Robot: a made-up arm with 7 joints.
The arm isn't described. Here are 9 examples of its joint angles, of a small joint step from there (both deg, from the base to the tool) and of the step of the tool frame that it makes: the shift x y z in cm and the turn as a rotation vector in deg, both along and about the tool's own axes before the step.
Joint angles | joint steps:
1: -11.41 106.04 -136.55 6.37 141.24 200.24 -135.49 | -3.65 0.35 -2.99 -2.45 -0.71 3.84 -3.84
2: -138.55 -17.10 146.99 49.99 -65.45 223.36 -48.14 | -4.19 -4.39 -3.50 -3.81 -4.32 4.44 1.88
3: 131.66 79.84 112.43 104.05 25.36 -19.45 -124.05 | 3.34 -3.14 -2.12 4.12 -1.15 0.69 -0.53
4: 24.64 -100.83 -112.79 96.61 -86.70 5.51 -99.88 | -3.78 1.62 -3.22 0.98 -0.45 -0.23 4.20
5: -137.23 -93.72 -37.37 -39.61 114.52 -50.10 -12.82 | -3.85 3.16 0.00 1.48 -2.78 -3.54 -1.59
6: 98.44 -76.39 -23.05 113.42 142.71 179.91 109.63 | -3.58 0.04 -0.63 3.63 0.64 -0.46 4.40
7: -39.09 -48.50 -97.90 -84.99 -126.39 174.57 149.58 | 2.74 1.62 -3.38 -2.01 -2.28 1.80 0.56
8: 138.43 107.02 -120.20 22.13 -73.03 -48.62 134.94 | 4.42 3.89 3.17 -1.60 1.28 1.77 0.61
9: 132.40 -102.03 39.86 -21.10 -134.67 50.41 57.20 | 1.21 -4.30 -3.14 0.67 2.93 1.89 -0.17
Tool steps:
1: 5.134 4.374 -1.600 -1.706 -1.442 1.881
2: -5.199 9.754 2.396 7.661 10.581 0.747
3: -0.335 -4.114 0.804 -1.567 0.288 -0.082
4: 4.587 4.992 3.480 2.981 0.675 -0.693
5: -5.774 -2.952 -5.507 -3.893 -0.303 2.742
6: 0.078 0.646 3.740 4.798 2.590 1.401
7: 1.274 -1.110 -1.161 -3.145 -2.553 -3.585
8: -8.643 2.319 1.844 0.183 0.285 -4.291
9: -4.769 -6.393 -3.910 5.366 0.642 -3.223
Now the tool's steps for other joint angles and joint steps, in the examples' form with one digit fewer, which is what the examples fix.
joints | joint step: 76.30 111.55 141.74 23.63 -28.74 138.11 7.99 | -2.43 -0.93 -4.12 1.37 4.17 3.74 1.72
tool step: -3.17 3.87 -3.57 -2.96 0.75 1.48
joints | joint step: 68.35 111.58 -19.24 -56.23 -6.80 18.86 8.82 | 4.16 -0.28 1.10 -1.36 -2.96 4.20 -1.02
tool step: -0.55 4.30 -0.81 -5.72 4.70 -1.77
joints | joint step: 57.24 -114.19 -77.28 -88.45 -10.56 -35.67 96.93 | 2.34 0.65 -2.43 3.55 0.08 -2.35 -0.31
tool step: -3.40 -1.69 0.01 -2.73 2.73 -2.95
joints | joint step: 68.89 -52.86 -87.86 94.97 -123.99 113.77 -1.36 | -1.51 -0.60 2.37 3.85 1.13 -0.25 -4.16
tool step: 3.21 -2.75 2.41 2.79 3.89 -2.37
